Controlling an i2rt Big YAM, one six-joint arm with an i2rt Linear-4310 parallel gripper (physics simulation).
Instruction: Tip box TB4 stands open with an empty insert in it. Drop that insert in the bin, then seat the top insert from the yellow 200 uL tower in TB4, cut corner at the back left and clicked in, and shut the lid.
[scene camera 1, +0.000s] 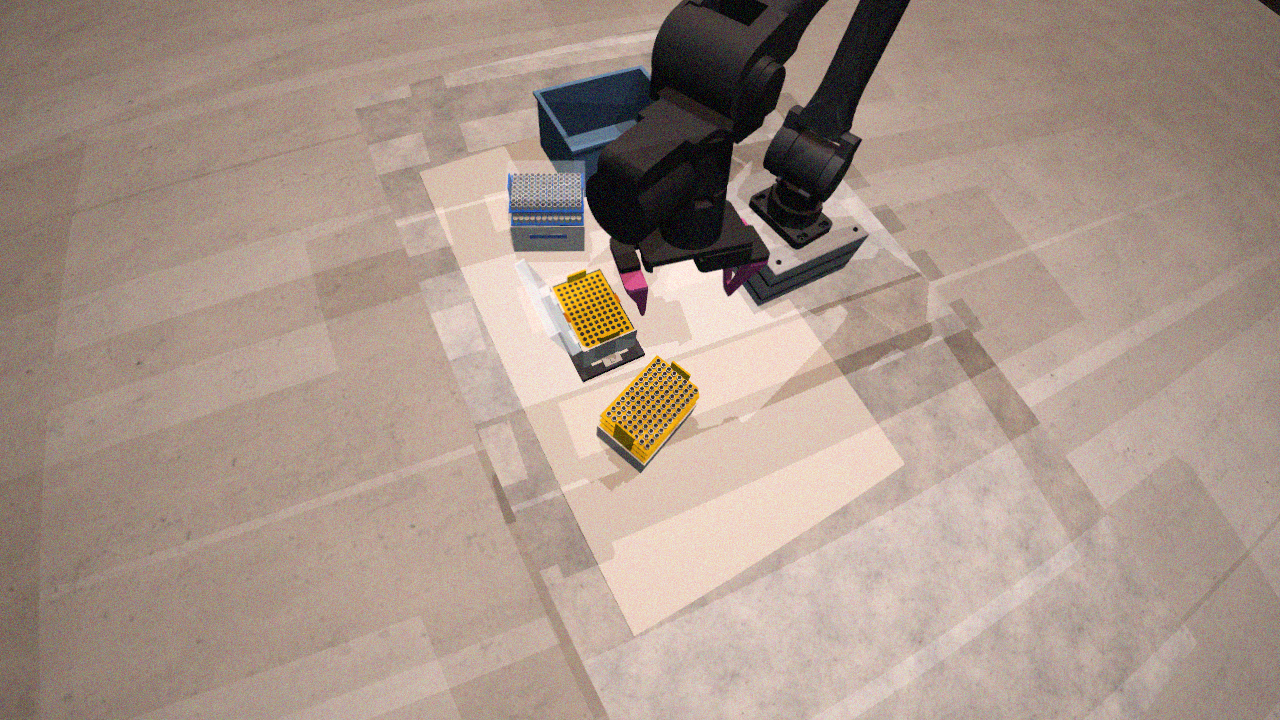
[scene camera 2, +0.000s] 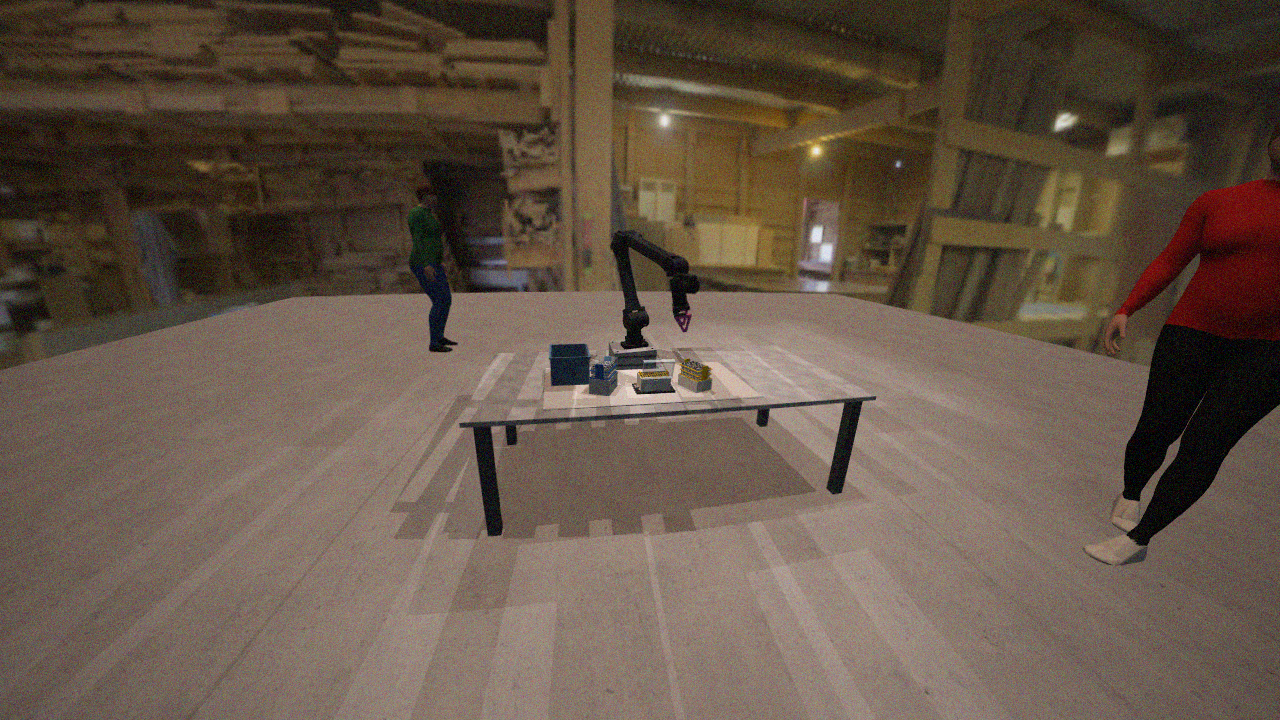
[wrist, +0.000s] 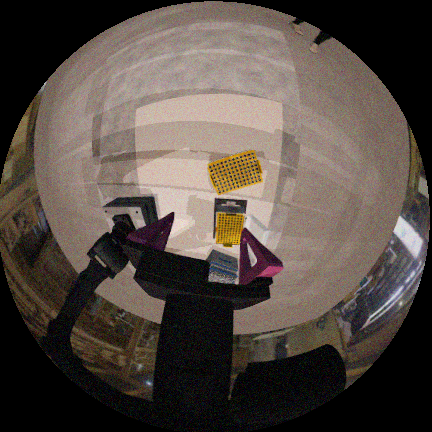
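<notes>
Tip box TB4 (scene camera 1: 621, 346) (scene camera 2: 654, 382) stands open in a dark holder, its clear lid (scene camera 1: 537, 295) (wrist: 257, 226) raised on one side. A yellow insert (scene camera 1: 592, 308) (wrist: 229, 228) with empty holes sits in it. The yellow tower (scene camera 1: 648, 407) (scene camera 2: 694, 369) (wrist: 235, 171) stands turned at an angle beside TB4, with tips in its top insert. The blue bin (scene camera 1: 556, 125) (scene camera 2: 569, 365) is partly hidden behind the arm in scene camera 1. My gripper (scene camera 1: 685, 302) (scene camera 2: 683, 327) (wrist: 208, 222) is open and empty, above the table and apart from TB4 and the tower.
A blue-and-grey tip rack (scene camera 1: 547, 236) (scene camera 2: 603, 385) (wrist: 223, 266) stands between TB4 and the bin. The arm's base block (scene camera 1: 810, 266) (wrist: 150, 207) stands across the pale mat (scene camera 1: 716, 537) from TB4. A person in green (scene camera 2: 427, 237) and one in red (scene camera 2: 1226, 259) stand off the table.
</notes>
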